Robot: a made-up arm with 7 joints. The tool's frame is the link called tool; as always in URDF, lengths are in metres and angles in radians. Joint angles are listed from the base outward.
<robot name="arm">
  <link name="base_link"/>
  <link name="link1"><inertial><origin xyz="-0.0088 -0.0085 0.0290"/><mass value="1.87"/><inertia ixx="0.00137" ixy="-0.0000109" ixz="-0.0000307" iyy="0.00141" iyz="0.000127" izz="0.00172"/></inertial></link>
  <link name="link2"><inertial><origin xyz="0.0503 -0.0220 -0.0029"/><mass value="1.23"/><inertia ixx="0.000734" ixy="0.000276" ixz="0" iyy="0.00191" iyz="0" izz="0.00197"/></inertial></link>
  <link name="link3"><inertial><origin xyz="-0.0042 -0.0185 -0.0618"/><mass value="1.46"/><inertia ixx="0.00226" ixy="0" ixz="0" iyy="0.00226" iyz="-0.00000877" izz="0.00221"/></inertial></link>
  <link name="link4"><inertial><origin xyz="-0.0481 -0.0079 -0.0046"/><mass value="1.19"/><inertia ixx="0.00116" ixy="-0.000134" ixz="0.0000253" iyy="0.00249" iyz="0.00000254" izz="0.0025"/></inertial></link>
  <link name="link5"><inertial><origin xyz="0.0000 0.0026 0.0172"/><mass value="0.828"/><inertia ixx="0.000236" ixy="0" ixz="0" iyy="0.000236" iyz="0" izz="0.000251"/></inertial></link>
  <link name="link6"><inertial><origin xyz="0.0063 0.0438 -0.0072"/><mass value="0.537"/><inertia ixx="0.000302" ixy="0" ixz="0" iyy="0.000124" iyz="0" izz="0.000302"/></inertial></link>
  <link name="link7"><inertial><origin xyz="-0.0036 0.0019 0.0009"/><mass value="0.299"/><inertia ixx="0.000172" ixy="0" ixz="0" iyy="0.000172" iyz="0" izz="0.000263"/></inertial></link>
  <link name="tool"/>
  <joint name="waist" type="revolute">
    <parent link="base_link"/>
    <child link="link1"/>
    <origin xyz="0 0 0" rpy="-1.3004 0.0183 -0.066"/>
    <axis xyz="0 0 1"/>
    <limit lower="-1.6" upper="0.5"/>
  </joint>
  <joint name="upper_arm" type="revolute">
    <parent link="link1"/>
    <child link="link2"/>
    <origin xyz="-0.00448 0.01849 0.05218" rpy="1.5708 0 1.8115"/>
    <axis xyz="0 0 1"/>
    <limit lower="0" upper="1.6"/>
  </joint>
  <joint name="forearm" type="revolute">
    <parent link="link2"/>
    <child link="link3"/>
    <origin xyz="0.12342 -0.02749 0.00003" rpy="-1.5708 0 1.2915"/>
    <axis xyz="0 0 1"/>
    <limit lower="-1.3" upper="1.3"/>
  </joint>
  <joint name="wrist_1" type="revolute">
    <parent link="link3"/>
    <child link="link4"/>
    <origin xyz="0 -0.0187 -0.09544" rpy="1.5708 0 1.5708"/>
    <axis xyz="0 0 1"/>
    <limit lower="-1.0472" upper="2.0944"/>
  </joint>
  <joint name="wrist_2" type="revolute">
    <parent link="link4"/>
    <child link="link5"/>
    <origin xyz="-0.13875 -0.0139 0.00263" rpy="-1.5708 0 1.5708"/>
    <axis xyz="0 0 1"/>
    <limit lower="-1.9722" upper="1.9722"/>
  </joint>
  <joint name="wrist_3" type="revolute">
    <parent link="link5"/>
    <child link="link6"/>
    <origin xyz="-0.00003 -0.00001 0.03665" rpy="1.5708 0 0"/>
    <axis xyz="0 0 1"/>
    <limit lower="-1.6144" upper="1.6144"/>
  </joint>
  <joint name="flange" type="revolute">
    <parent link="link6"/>
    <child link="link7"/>
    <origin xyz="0.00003 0.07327 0.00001" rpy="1.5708 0 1.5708"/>
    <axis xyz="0 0 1"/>
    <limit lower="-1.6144" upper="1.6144"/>
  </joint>
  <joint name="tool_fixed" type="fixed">
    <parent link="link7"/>
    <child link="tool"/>
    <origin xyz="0 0 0" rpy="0 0 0"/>
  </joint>
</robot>
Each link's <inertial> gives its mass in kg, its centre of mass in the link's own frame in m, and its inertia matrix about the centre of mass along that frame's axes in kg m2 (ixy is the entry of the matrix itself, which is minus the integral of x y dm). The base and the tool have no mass. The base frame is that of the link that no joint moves.
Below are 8 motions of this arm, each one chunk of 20 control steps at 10 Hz.
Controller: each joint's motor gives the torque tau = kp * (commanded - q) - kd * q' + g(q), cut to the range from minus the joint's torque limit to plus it. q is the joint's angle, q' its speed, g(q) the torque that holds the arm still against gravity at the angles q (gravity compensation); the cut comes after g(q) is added. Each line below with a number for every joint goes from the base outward.
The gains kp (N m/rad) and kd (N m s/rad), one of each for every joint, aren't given. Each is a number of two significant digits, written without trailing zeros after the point. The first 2 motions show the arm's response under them.
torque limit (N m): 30 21 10 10 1 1.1 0.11
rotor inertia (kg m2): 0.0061 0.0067 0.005 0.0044 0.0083 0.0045 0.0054
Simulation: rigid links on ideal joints. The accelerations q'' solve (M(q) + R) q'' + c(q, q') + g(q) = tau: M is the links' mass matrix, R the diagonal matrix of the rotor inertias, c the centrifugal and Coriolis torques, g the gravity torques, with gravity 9.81 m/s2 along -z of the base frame. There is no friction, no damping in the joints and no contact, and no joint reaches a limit. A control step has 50 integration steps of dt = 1/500 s. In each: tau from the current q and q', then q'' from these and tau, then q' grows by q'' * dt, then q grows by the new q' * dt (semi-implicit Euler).
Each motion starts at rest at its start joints. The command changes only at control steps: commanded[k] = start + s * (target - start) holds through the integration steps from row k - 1 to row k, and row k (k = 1, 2, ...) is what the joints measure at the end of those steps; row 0 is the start. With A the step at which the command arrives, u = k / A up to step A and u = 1 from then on. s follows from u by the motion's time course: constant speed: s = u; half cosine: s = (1 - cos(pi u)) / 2; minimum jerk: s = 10 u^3 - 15 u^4 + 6 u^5; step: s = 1 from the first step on.
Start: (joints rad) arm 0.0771 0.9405 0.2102 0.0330 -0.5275 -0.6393 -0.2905
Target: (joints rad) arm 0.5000 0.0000 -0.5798 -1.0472 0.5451 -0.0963 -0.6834
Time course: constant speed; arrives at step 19
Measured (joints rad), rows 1 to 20:
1: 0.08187 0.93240 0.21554 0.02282 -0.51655 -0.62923 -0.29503
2: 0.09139 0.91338 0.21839 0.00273 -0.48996 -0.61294 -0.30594
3: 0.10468 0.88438 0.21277 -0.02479 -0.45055 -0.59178 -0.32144
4: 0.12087 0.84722 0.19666 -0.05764 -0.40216 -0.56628 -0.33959
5: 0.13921 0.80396 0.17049 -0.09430 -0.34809 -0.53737 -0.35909
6: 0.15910 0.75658 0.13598 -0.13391 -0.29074 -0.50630 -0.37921
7: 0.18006 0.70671 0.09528 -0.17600 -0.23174 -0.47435 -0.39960
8: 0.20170 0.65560 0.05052 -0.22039 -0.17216 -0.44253 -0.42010
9: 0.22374 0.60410 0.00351 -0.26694 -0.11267 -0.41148 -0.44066
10: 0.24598 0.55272 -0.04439 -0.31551 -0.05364 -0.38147 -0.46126
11: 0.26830 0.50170 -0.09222 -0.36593 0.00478 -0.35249 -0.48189
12: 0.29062 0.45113 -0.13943 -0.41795 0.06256 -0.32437 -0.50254
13: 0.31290 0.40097 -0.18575 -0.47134 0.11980 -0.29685 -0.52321
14: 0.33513 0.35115 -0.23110 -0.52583 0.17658 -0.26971 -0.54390
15: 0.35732 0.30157 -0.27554 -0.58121 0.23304 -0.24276 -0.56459
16: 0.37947 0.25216 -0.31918 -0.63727 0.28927 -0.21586 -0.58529
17: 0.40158 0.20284 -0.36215 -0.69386 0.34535 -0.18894 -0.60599
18: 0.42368 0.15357 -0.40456 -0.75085 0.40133 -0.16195 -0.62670
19: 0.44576 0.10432 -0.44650 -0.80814 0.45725 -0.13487 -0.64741
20: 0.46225 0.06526 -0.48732 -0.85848 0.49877 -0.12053 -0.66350
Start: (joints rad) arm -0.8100 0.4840 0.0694 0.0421 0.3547 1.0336 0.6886
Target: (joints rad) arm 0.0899 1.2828 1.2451 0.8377 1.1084 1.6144 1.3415
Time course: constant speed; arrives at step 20
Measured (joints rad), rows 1 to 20:
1: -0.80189 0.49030 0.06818 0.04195 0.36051 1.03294 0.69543
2: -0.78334 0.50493 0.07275 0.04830 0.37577 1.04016 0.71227
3: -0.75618 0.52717 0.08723 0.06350 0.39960 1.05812 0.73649
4: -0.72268 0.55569 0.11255 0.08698 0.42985 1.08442 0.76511
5: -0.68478 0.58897 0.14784 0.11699 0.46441 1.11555 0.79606
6: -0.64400 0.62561 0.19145 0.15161 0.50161 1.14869 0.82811
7: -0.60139 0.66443 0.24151 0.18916 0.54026 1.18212 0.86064
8: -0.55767 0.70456 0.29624 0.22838 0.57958 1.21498 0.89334
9: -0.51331 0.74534 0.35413 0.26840 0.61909 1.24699 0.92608
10: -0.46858 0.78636 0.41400 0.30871 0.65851 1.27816 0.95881
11: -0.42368 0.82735 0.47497 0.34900 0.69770 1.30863 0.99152
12: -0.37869 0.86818 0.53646 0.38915 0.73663 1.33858 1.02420
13: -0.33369 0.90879 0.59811 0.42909 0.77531 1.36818 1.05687
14: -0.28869 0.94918 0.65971 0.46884 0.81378 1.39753 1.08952
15: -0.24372 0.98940 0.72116 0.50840 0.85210 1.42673 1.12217
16: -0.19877 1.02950 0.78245 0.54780 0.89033 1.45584 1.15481
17: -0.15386 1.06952 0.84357 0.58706 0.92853 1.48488 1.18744
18: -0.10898 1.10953 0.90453 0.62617 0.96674 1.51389 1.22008
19: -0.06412 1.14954 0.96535 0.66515 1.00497 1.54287 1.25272
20: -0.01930 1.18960 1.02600 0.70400 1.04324 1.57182 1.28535
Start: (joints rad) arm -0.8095 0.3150 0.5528 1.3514 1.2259 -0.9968 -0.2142
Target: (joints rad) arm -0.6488 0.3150 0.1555 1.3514 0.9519 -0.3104 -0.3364
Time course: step
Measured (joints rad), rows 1 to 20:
1: -0.78241 0.31453 0.47206 1.32336 1.14618 -0.80925 -0.24092
2: -0.74843 0.31535 0.40660 1.31976 1.05263 -0.58683 -0.27893
3: -0.71788 0.31736 0.35674 1.32873 0.99867 -0.44570 -0.30579
4: -0.69358 0.31864 0.31706 1.34121 0.97457 -0.36815 -0.32138
5: -0.67591 0.31857 0.28481 1.35233 0.96519 -0.32886 -0.32950
6: -0.66398 0.31751 0.25849 1.36024 0.96156 -0.31105 -0.33341
7: -0.65648 0.31605 0.23709 1.36477 0.95974 -0.30461 -0.33517
8: -0.65211 0.31466 0.21984 1.36653 0.95834 -0.30367 -0.33592
9: -0.64979 0.31361 0.20606 1.36635 0.95701 -0.30495 -0.33622
10: -0.64874 0.31300 0.19514 1.36500 0.95575 -0.30677 -0.33634
11: -0.64838 0.31278 0.18656 1.36309 0.95465 -0.30839 -0.33638
12: -0.64837 0.31287 0.17985 1.36104 0.95374 -0.30956 -0.33640
13: -0.64850 0.31316 0.17463 1.35910 0.95304 -0.31028 -0.33641
14: -0.64865 0.31354 0.17056 1.35741 0.95255 -0.31065 -0.33642
15: -0.64879 0.31393 0.16740 1.35600 0.95221 -0.31079 -0.33642
16: -0.64888 0.31428 0.16493 1.35487 0.95201 -0.31079 -0.33642
17: -0.64893 0.31456 0.16300 1.35400 0.95189 -0.31073 -0.33641
18: -0.64895 0.31476 0.16147 1.35334 0.95184 -0.31066 -0.33641
19: -0.64895 0.31489 0.16025 1.35284 0.95182 -0.31059 -0.33641
20: -0.64894 0.31497 0.15929 1.35248 0.95182 -0.31053 -0.33641

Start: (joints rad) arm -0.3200 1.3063 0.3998 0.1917 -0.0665 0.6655 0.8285
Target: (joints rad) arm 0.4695 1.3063 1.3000 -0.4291 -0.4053 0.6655 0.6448
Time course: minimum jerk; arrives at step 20
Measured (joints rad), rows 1 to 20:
1: -0.31975 1.30630 0.39997 0.19154 -0.06660 0.66547 0.82846
2: -0.31799 1.30632 0.40120 0.19040 -0.06738 0.66530 0.82812
3: -0.31277 1.30632 0.40503 0.18711 -0.06986 0.66492 0.82699
4: -0.30209 1.30625 0.41320 0.18045 -0.07517 0.66444 0.82447
5: -0.28426 1.30604 0.42736 0.16939 -0.08421 0.66400 0.82005
6: -0.25811 1.30562 0.44876 0.15322 -0.09752 0.66377 0.81340
7: -0.22314 1.30497 0.47820 0.13153 -0.11524 0.66390 0.80439
8: -0.17952 1.30406 0.51592 0.10432 -0.13711 0.66447 0.79309
9: -0.12807 1.30292 0.56168 0.07190 -0.16255 0.66549 0.77976
10: -0.07016 1.30162 0.61476 0.03491 -0.19068 0.66689 0.76484
11: -0.00766 1.30030 0.67406 -0.00578 -0.22044 0.66853 0.74883
12: 0.05727 1.29912 0.73816 -0.04907 -0.25066 0.67018 0.73236
13: 0.12228 1.29824 0.80535 -0.09375 -0.28012 0.67156 0.71605
14: 0.18500 1.29784 0.87370 -0.13856 -0.30771 0.67238 0.70053
15: 0.24319 1.29802 0.94110 -0.18219 -0.33244 0.67241 0.68639
16: 0.29498 1.29883 1.00536 -0.22342 -0.35355 0.67154 0.67410
17: 0.33895 1.30019 1.06437 -0.26111 -0.37056 0.66980 0.66403
18: 0.37433 1.30194 1.11636 -0.29439 -0.38330 0.66745 0.65637
19: 0.40120 1.30385 1.16015 -0.32267 -0.39200 0.66486 0.65105
20: 0.42060 1.30566 1.19548 -0.34590 -0.39728 0.66250 0.64780

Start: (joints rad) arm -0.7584 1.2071 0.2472 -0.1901 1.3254 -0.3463 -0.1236
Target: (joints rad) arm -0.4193 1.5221 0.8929 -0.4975 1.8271 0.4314 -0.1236
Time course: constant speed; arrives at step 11
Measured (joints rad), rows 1 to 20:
1: -0.74955 1.21229 0.25005 -0.19558 1.33623 -0.32650 -0.12352
2: -0.73377 1.22357 0.25993 -0.20514 1.36157 -0.28697 -0.12345
3: -0.71338 1.24019 0.27909 -0.21753 1.39691 -0.23391 -0.12346
4: -0.68992 1.26111 0.30779 -0.23215 1.43781 -0.17210 -0.12351
5: -0.66446 1.28527 0.34516 -0.24873 1.48140 -0.10482 -0.12357
6: -0.63764 1.31170 0.38980 -0.26710 1.52614 -0.03428 -0.12363
7: -0.60991 1.33964 0.44014 -0.28710 1.57126 0.03804 -0.12366
8: -0.58153 1.36850 0.49470 -0.30862 1.61645 0.11113 -0.12369
9: -0.55266 1.39784 0.55218 -0.33151 1.66160 0.18435 -0.12370
10: -0.52341 1.42738 0.61149 -0.35561 1.70668 0.25734 -0.12371
11: -0.49385 1.45696 0.67182 -0.38076 1.75173 0.32988 -0.12371
12: -0.47346 1.48158 0.72808 -0.40493 1.78681 0.38273 -0.12362
13: -0.45928 1.49993 0.77613 -0.42625 1.80836 0.41441 -0.12351
14: -0.44912 1.51232 0.81382 -0.44392 1.82021 0.43146 -0.12347
15: -0.44163 1.51980 0.84141 -0.45783 1.82613 0.43928 -0.12347
16: -0.43602 1.52370 0.86044 -0.46836 1.82867 0.44166 -0.12350
17: -0.43175 1.52528 0.87290 -0.47611 1.82944 0.44118 -0.12354
18: -0.42851 1.52552 0.88068 -0.48170 1.82935 0.43945 -0.12356
19: -0.42606 1.52510 0.88533 -0.48570 1.82892 0.43742 -0.12358
20: -0.42422 1.52445 0.88800 -0.48859 1.82843 0.43557 -0.12359

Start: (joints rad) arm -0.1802 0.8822 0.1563 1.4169 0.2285 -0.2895 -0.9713
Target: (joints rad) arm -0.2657 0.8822 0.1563 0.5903 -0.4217 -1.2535 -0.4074
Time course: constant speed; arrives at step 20
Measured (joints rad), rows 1 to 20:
1: -0.17993 0.88197 0.15625 1.41300 0.22112 -0.30039 -0.96536
2: -0.18048 0.88148 0.15610 1.40272 0.20369 -0.32609 -0.95080
3: -0.18224 0.88088 0.15588 1.38568 0.17922 -0.36272 -0.92992
4: -0.18511 0.88033 0.15561 1.36260 0.15061 -0.40615 -0.90530
5: -0.18882 0.87996 0.15534 1.33465 0.11981 -0.45330 -0.87873
6: -0.19306 0.87980 0.15511 1.30298 0.08792 -0.50218 -0.85122
7: -0.19760 0.87985 0.15494 1.26858 0.05551 -0.55163 -0.82330
8: -0.20227 0.88005 0.15483 1.23223 0.02288 -0.60109 -0.79520
9: -0.20696 0.88034 0.15480 1.19451 -0.00981 -0.65032 -0.76705
10: -0.21163 0.88067 0.15481 1.15583 -0.04251 -0.69928 -0.73887
11: -0.21624 0.88099 0.15486 1.11645 -0.07518 -0.74799 -0.71068
12: -0.22080 0.88127 0.15492 1.07658 -0.10780 -0.79652 -0.68248
13: -0.22531 0.88151 0.15498 1.03635 -0.14038 -0.84492 -0.65429
14: -0.22976 0.88170 0.15503 0.99586 -0.17292 -0.89323 -0.62609
15: -0.23418 0.88184 0.15507 0.95516 -0.20542 -0.94149 -0.59790
16: -0.23857 0.88196 0.15510 0.91432 -0.23791 -0.98971 -0.56970
17: -0.24293 0.88205 0.15512 0.87336 -0.27038 -1.03791 -0.54150
18: -0.24727 0.88212 0.15514 0.83231 -0.30284 -1.08611 -0.51330
19: -0.25160 0.88219 0.15515 0.79120 -0.33531 -1.13430 -0.48510
20: -0.25591 0.88225 0.15518 0.75003 -0.36778 -1.18249 -0.45690

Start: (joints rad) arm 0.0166 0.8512 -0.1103 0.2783 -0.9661 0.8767 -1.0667
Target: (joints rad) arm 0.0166 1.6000 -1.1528 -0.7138 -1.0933 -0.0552 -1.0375
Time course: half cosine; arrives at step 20
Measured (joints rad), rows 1 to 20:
1: 0.01670 0.85223 -0.11192 0.27746 -0.96616 0.87506 -1.06667
2: 0.01700 0.85639 -0.11800 0.27393 -0.96659 0.86855 -1.06654
3: 0.01748 0.86549 -0.13035 0.26585 -0.96788 0.85452 -1.06620
4: 0.01801 0.88083 -0.14975 0.25172 -0.97035 0.83139 -1.06558
5: 0.01843 0.90315 -0.17627 0.23053 -0.97412 0.79847 -1.06465
6: 0.01862 0.93269 -0.20957 0.20170 -0.97916 0.75583 -1.06339
7: 0.01850 0.96923 -0.24904 0.16513 -0.98538 0.70410 -1.06183
8: 0.01804 1.01212 -0.29396 0.12111 -0.99267 0.64444 -1.05999
9: 0.01728 1.06034 -0.34365 0.07026 -1.00090 0.57837 -1.05793
10: 0.01630 1.11262 -0.39744 0.01350 -1.00996 0.50772 -1.05573
11: 0.01522 1.16751 -0.45480 -0.04804 -1.01968 0.43450 -1.05346
12: 0.01420 1.22351 -0.51525 -0.11301 -1.02986 0.36084 -1.05119
13: 0.01338 1.27912 -0.57829 -0.17996 -1.04016 0.28890 -1.04899
14: 0.01291 1.33295 -0.64327 -0.24731 -1.05023 0.22072 -1.04693
15: 0.01284 1.38375 -0.70929 -0.31345 -1.05969 0.15816 -1.04504
16: 0.01318 1.43042 -0.77504 -0.37681 -1.06817 0.10272 -1.04335
17: 0.01387 1.47202 -0.83882 -0.43588 -1.07542 0.05558 -1.04186
18: 0.01477 1.50771 -0.89862 -0.48932 -1.08128 0.01752 -1.04060
19: 0.01576 1.53675 -0.95232 -0.53593 -1.08566 -0.01097 -1.03958
20: 0.01669 1.55847 -0.99790 -0.57471 -1.08854 -0.02955 -1.03881

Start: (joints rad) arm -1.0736 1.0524 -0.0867 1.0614 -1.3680 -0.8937 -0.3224
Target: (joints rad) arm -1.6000 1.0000 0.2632 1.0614 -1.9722 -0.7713 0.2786
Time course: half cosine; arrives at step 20
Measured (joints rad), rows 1 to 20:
1: -1.07431 1.05223 -0.08641 1.06182 -1.36896 -0.89345 -0.32164
2: -1.07716 1.05163 -0.08517 1.06302 -1.37308 -0.89242 -0.31826
3: -1.08336 1.05044 -0.08235 1.06474 -1.38231 -0.89018 -0.31034
4: -1.09371 1.04866 -0.07742 1.06665 -1.39752 -0.88664 -0.29674
5: -1.10863 1.04636 -0.07003 1.06846 -1.41888 -0.88186 -0.27703
6: -1.12823 1.04362 -0.05997 1.06997 -1.44608 -0.87597 -0.25132
7: -1.15235 1.04052 -0.04721 1.07104 -1.47857 -0.86913 -0.22006
8: -1.18061 1.03715 -0.03182 1.07162 -1.51560 -0.86149 -0.18396
9: -1.21245 1.03359 -0.01405 1.07169 -1.55630 -0.85319 -0.14387
10: -1.24718 1.02991 0.00579 1.07127 -1.59970 -0.84440 -0.10077
11: -1.28400 1.02618 0.02728 1.07039 -1.64473 -0.83530 -0.05573
12: -1.32204 1.02249 0.04993 1.06911 -1.69031 -0.82605 -0.00984
13: -1.36038 1.01892 0.07323 1.06749 -1.73534 -0.81686 0.03576
14: -1.39809 1.01556 0.09664 1.06560 -1.77872 -0.80792 0.07994
15: -1.43427 1.01247 0.11960 1.06350 -1.81939 -0.79945 0.12163
16: -1.46802 1.00975 0.14157 1.06125 -1.85636 -0.79165 0.15978
17: -1.49852 1.00745 0.16204 1.05893 -1.88874 -0.78473 0.19346
18: -1.52502 1.00563 0.18054 1.05660 -1.91572 -0.77889 0.22185
19: -1.54688 1.00434 0.19663 1.05433 -1.93665 -0.77430 0.24423
20: -1.56355 1.00358 0.20994 1.05219 -1.95101 -0.77111 0.26006

